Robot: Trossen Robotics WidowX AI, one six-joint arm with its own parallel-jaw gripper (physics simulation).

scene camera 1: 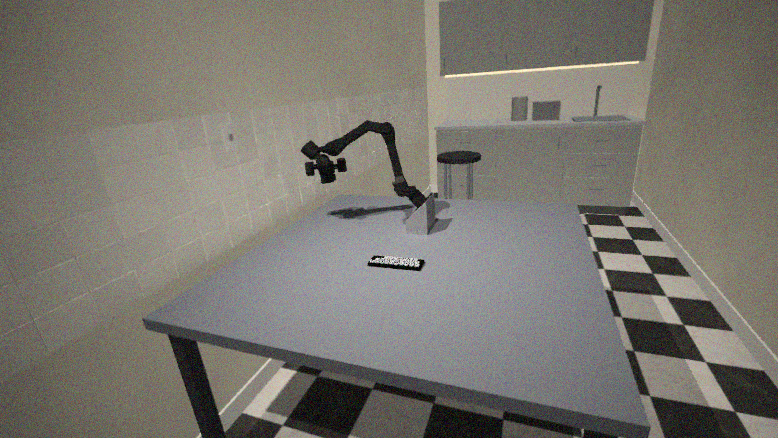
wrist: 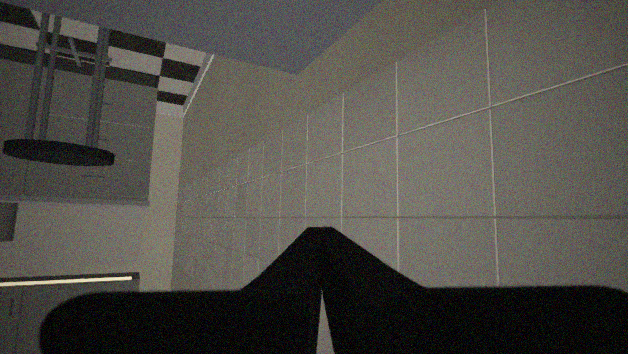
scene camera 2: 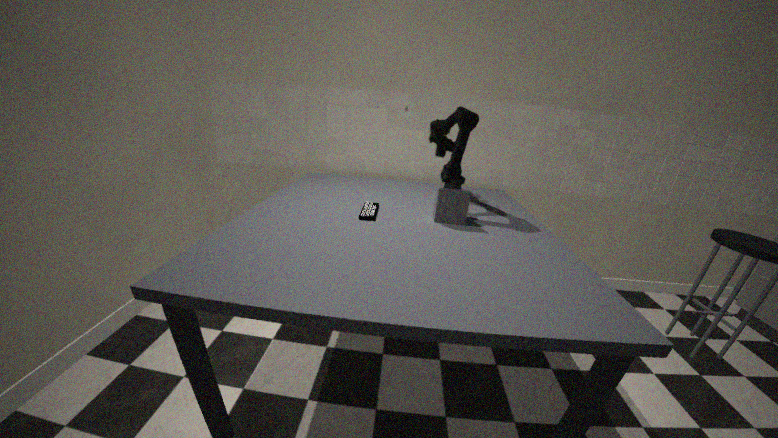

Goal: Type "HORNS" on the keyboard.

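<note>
A small black keyboard (scene camera 1: 396,263) (scene camera 2: 368,211) with pale keys lies flat on the blue-grey table (scene camera 1: 462,326) (scene camera 2: 353,272) (wrist: 240,30). Its separate letters are too small to read. It does not show in the wrist view. My gripper (scene camera 1: 327,179) (scene camera 2: 439,154) (wrist: 319,239) is shut and empty, with its dark fingertips together in the wrist view. It is raised high above the table, well apart from the keyboard. In scene camera 1 it is up and to the left of the keyboard; in scene camera 2 it is up and to the right.
The arm stands on a grey wedge-shaped base (scene camera 1: 420,221) (scene camera 2: 451,206), near the keyboard. A tiled wall (scene camera 1: 163,163) (wrist: 440,175) runs along one side of the table. A round black stool (scene camera 1: 458,157) (scene camera 2: 745,243) (wrist: 58,152) and grey cabinets (scene camera 1: 511,157) are beyond the table.
</note>
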